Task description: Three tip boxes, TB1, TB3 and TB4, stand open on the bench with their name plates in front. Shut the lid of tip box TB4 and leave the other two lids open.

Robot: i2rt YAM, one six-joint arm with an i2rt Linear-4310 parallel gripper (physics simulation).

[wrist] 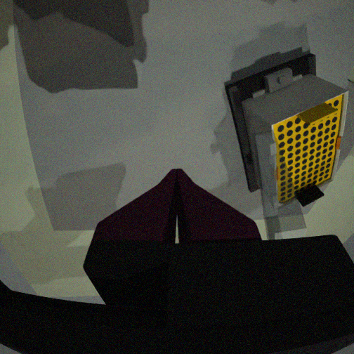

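One tip box shows at the right of the wrist view, with a yellow, hole-dotted top and a grey body. A pale, see-through panel, which looks like its raised lid, runs along the left side of the yellow top. A black tab sticks out at the top's lower edge. No name plate can be read, so I cannot tell which box this is. My gripper is shut with nothing between its dark red fingertips. The tips are left of the box and apart from it. Two other boxes cannot be made out.
A dark frame borders the grey body on its left and upper sides, with a small grey block by its upper side. Broad dark shadows lie at the upper left, and a fainter shadow lies left of the fingers. Pale bench surface shows at the lower left.
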